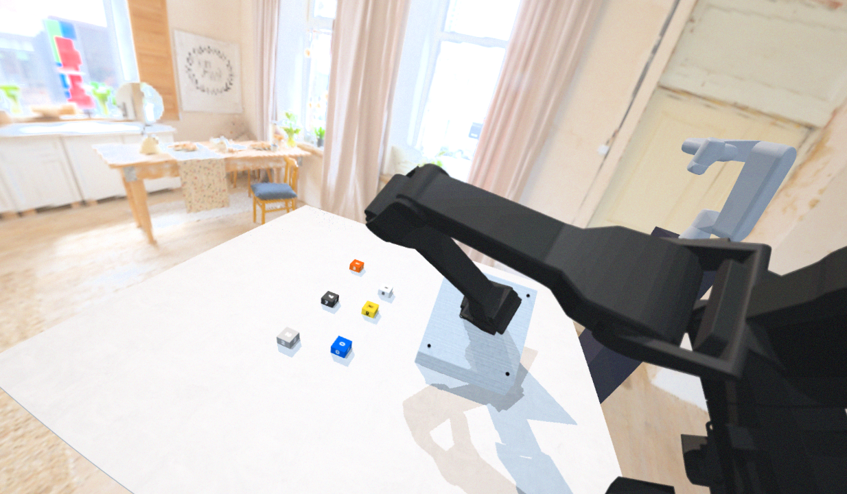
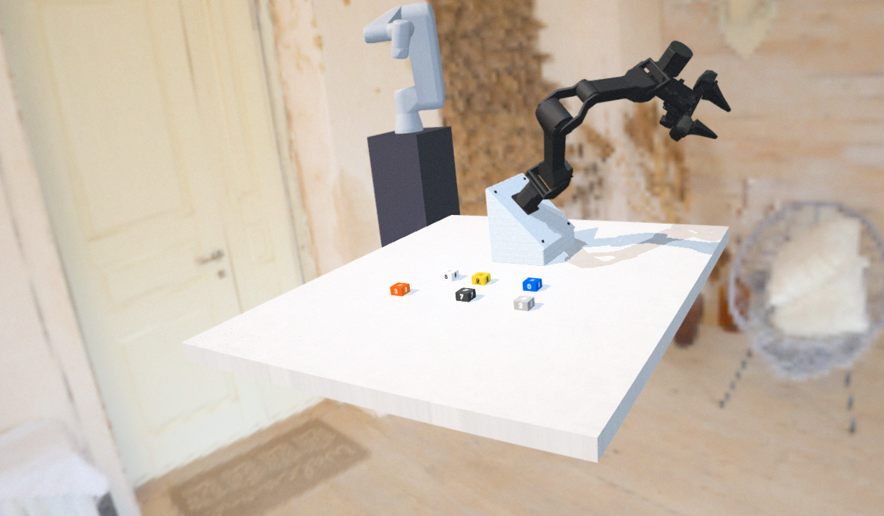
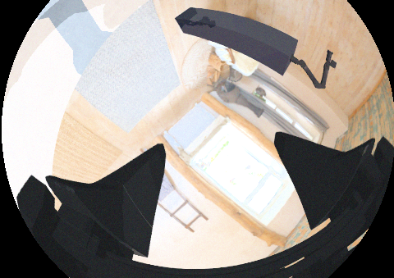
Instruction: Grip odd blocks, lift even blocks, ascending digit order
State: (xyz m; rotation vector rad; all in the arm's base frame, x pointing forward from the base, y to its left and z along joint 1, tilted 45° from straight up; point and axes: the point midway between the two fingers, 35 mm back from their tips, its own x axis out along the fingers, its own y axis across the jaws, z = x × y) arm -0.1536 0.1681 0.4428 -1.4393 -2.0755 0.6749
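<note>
My gripper tip is now 410 mm short of the blue block marked 0, 330 mm to the left of it and 290 mm above it. The rest, counted from my gripper tip: yellow block (460 mm to the right, 410 mm ahead, 290 mm below); grey block marked 2 (520 mm ahead, 300 mm to the right, 290 mm below); black block marked 7 (510 mm ahead, 440 mm to the right, 290 mm below).
</note>
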